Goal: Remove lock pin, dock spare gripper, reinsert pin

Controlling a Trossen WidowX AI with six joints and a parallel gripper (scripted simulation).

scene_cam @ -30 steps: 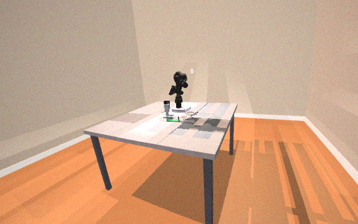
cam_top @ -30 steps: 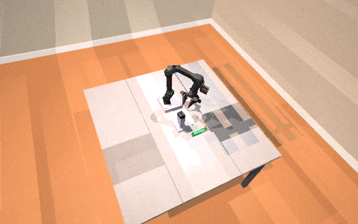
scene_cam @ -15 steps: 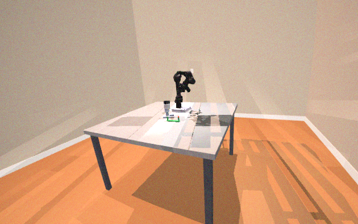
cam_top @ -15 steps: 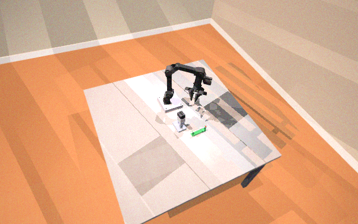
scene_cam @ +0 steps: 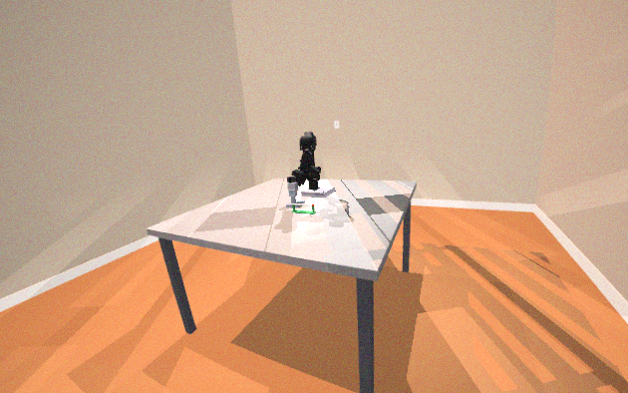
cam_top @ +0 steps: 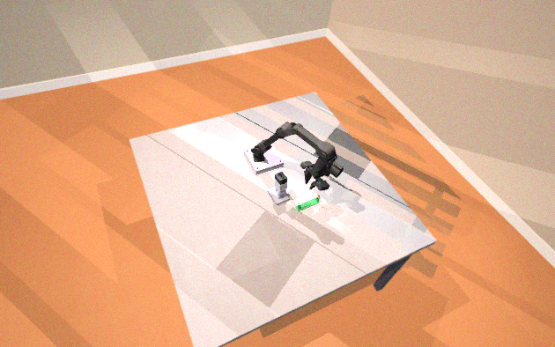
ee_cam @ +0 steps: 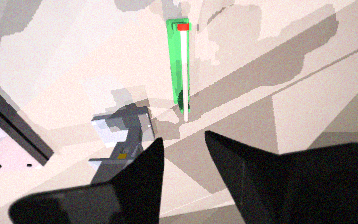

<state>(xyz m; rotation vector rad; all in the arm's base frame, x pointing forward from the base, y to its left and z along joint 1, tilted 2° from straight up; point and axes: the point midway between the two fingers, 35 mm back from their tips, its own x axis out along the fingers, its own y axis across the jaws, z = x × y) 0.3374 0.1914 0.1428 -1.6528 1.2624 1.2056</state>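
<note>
The green pin holder lies 20 mm ahead of my gripper tip, 20 mm to the left of it and 130 mm below it. The rest, counted from my gripper tip: mount 70 mm behind, 120 mm to the right, 100 mm below; spare gripper 70 mm behind, 130 mm to the right, 20 mm below.
</note>
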